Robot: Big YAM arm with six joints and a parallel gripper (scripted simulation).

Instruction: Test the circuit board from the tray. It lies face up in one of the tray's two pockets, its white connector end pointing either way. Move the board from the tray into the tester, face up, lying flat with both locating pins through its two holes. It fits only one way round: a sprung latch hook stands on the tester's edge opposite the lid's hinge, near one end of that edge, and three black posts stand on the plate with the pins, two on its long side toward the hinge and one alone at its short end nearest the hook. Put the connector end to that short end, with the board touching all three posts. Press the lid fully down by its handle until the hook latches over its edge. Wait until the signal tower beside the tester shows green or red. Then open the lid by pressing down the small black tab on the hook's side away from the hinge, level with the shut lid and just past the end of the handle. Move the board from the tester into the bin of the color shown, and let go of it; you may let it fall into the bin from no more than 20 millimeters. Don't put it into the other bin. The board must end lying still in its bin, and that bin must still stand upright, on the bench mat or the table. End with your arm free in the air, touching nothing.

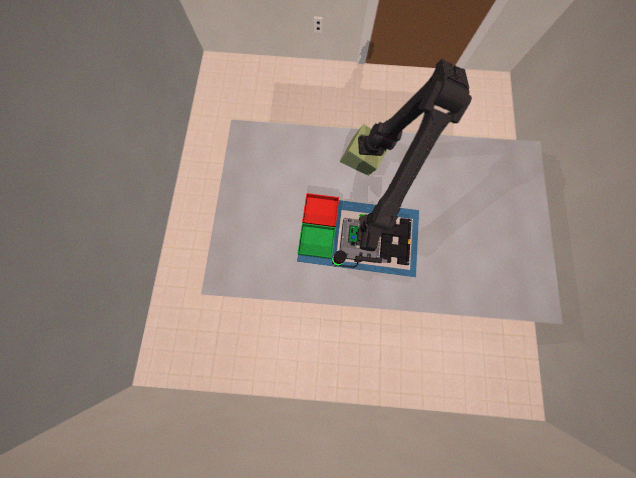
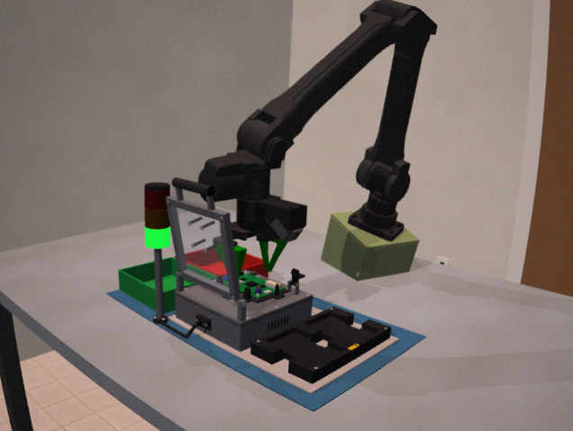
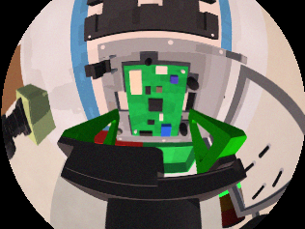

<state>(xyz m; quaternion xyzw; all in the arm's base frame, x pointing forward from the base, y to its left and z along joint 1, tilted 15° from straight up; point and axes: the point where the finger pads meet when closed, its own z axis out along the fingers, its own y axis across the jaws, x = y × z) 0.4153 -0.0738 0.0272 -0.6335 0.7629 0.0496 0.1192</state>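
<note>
Now: the tester plate 1 cm ahead of my hand and 2 cm below it. From my hand the other things lie so: clear lid 12 cm ahead, 2 cm to the right, 9 cm above; then latch hook 5 cm behind, 7 cm to the left, 1 cm below; then green bin 1 cm ahead, 21 cm to the right, 8 cm below.
</note>
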